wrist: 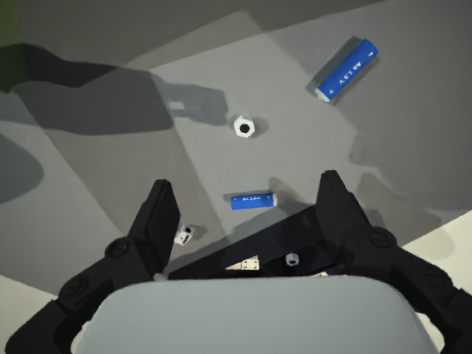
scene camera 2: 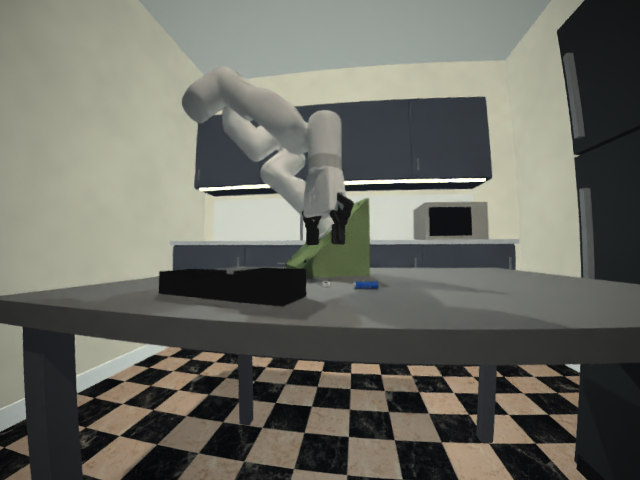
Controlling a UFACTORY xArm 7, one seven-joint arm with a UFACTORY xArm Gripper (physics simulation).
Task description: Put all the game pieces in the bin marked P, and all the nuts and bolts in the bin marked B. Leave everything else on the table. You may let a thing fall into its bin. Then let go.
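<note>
My gripper is open and empty, above the table. A pale hex nut lies on the table ahead of the fingertips in the wrist view; a small pale thing shows beside the tray in the scene view. A small white block with black marks, like a die, lies near the left finger in the wrist view. The black divided tray holds a domino in bin P and a grey nut in bin B. The gripper body hides part of the tray, and its letters are not readable.
A larger blue battery lies at upper right in the wrist view, and a smaller blue battery lies near the tray. One blue battery shows in the scene view. A green wedge-shaped stand is behind them on the grey table.
</note>
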